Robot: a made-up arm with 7 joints. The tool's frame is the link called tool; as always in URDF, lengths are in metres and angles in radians.
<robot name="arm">
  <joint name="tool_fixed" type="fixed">
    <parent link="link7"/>
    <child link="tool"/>
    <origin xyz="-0.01 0.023 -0.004" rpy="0 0 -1.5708"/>
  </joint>
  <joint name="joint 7" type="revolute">
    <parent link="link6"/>
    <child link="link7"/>
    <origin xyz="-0.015 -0.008 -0.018" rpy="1.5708 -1.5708 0"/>
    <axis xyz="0 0 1"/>
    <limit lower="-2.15" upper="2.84"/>
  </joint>
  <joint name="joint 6" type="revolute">
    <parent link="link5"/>
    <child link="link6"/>
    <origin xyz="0.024 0.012 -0.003" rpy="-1.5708 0 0"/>
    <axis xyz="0 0 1"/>
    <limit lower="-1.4" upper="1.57"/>
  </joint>
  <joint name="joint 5" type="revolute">
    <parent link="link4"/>
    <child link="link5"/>
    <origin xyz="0.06 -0.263 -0.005" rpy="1.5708 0 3.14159"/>
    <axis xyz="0 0 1"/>
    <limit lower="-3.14" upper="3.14"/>
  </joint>
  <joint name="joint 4" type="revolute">
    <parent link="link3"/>
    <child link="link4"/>
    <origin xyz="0.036 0.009 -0.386" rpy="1.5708 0 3.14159"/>
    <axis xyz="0 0 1"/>
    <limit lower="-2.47" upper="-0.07"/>
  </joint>
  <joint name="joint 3" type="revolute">
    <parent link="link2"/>
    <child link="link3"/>
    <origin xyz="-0.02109 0.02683 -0.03" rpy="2.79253 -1.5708 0"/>
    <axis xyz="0 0 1"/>
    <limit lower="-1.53" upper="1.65"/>
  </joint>
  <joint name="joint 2" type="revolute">
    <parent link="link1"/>
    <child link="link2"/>
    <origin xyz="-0.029 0.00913 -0.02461" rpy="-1.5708 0 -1.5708"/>
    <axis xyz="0 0 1"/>
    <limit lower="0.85" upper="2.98"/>
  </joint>
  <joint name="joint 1" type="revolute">
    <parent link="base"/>
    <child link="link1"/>
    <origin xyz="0.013 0.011 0.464" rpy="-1.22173 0 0"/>
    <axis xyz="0 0 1"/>
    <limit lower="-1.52" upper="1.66"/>
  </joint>
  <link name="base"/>
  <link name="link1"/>
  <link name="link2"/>
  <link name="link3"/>
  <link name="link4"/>
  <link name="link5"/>
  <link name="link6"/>
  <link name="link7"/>
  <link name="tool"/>
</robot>
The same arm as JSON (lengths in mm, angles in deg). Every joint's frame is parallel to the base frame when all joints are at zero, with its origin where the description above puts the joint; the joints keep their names.
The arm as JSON. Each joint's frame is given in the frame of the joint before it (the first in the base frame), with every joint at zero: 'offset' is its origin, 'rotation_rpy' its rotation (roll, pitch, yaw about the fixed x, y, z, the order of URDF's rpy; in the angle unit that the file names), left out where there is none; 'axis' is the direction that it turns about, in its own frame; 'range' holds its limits. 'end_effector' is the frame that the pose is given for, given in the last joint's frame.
{
  "length_unit": "mm",
  "angle_unit": "deg",
  "chain": [
    {
      "id": "joint 1",
      "offset": [
        13.0,
        11.0,
        464.0
      ],
      "axis": [
        0.0,
        0.9397,
        0.342
      ],
      "range": [
        -87.09,
        95.11
      ]
    },
    {
      "id": "joint 2",
      "offset": [
        -29.0,
        -20.0,
        -17.0
      ],
      "axis": "+x",
      "range": [
        48.7,
        170.74
      ]
    },
    {
      "id": "joint 3",
      "offset": [
        -30.0,
        -18.0,
        -29.0
      ],
      "axis": "+z",
      "range": [
        -87.66,
        94.54
      ]
    },
    {
      "id": "joint 4",
      "offset": [
        36.0,
        9.0,
        -386.0
      ],
      "axis": "+y",
      "range": [
        -141.52,
        -4.01
      ]
    },
    {
      "id": "joint 5",
      "offset": [
        -60.0,
        -5.0,
        -263.0
      ],
      "axis": "+z",
      "range": [
        -179.91,
        179.91
      ]
    },
    {
      "id": "joint 6",
      "offset": [
        24.0,
        12.0,
        -3.0
      ],
      "axis": "+y",
      "range": [
        -80.21,
        89.95
      ]
    },
    {
      "id": "joint 7",
      "offset": [
        -15.0,
        -18.0,
        8.0
      ],
      "axis": "+z",
      "range": [
        -123.19,
        162.72
      ]
    }
  ],
  "end_effector": {
    "offset": [
      -23.0,
      -10.0,
      -4.0
    ],
    "rotation_rpy": [
      0.0,
      0.0,
      0.0
    ]
  }
}

